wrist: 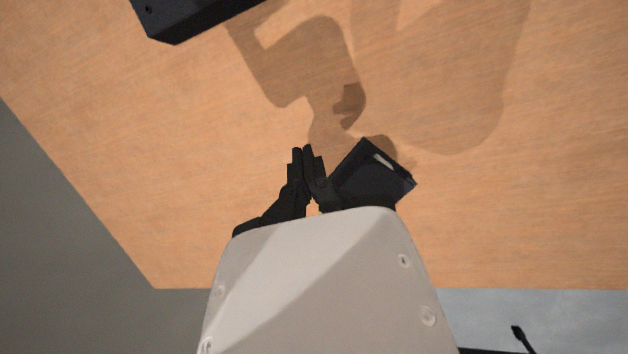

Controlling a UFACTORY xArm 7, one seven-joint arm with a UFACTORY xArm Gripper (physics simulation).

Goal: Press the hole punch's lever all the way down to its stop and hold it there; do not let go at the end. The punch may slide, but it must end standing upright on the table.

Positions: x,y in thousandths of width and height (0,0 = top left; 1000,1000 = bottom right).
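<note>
Visible here: a black hole punch (584,482); also the gripper (486,445).
</note>
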